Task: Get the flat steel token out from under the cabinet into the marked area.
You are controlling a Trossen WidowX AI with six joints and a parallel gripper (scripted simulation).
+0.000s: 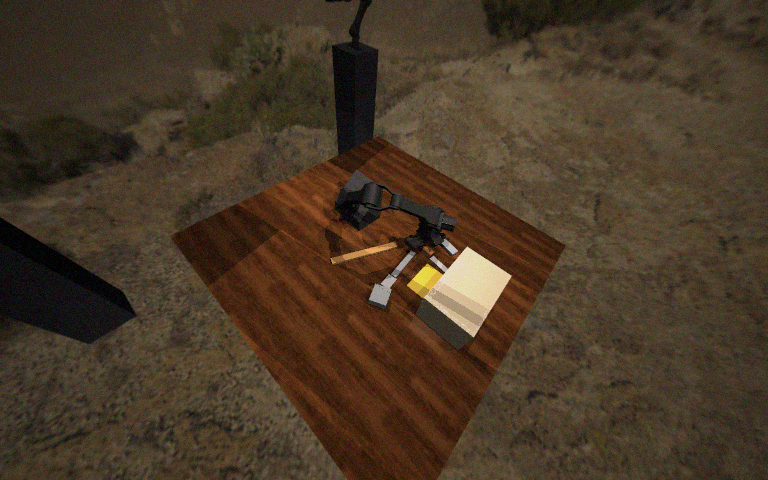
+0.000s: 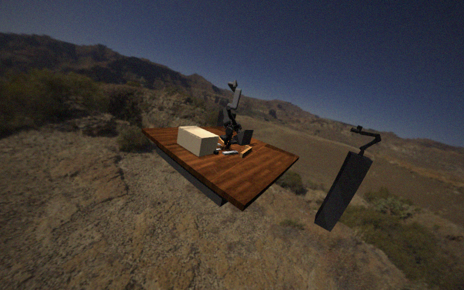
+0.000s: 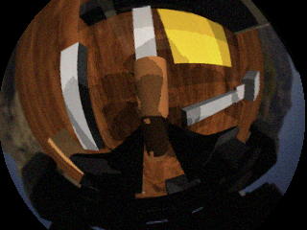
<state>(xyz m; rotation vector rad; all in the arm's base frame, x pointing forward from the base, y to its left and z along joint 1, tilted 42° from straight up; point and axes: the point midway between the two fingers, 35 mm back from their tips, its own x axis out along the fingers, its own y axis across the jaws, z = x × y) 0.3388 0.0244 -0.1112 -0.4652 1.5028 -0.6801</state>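
Now: the grey bar 10 cm to the left of my gripper tip and 6 cm ahead of it. Round my gripper tip: steel token (30 cm ahead, 8 cm to the right, 1 cm below); wooden stick (21 cm to the right, 15 cm behind); grey scraper (18 cm to the right, 1 cm ahead).
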